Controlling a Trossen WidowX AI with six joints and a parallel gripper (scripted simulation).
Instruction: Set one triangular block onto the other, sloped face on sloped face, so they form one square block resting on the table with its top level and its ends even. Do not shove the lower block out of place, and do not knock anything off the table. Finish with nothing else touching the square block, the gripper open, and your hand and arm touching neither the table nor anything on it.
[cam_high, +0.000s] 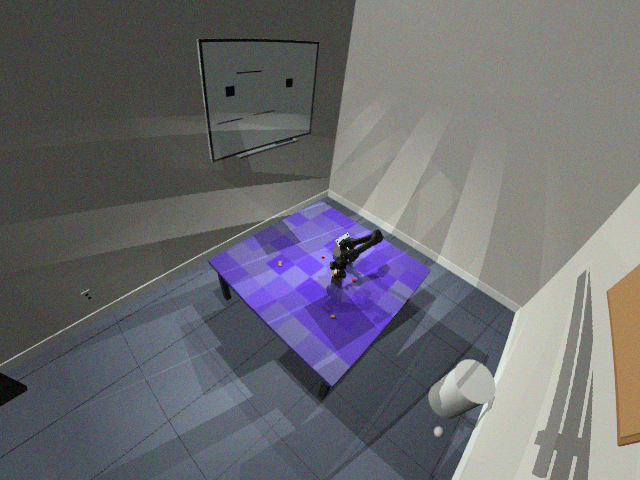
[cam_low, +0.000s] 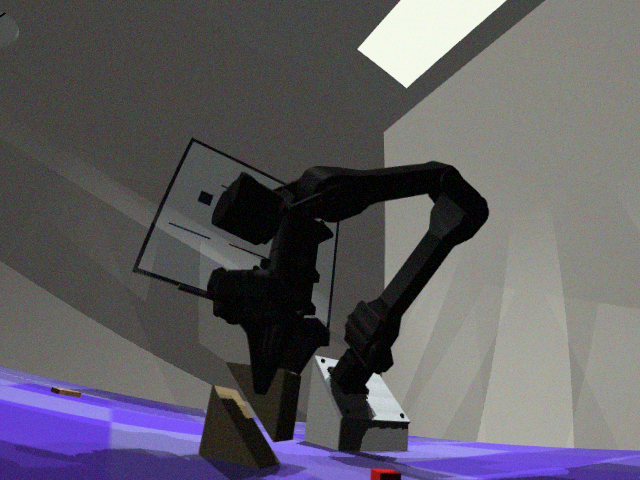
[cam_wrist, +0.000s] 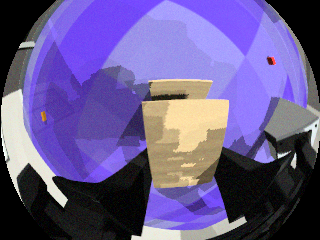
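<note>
My gripper tip is 1 cm below the triangular block.
</note>
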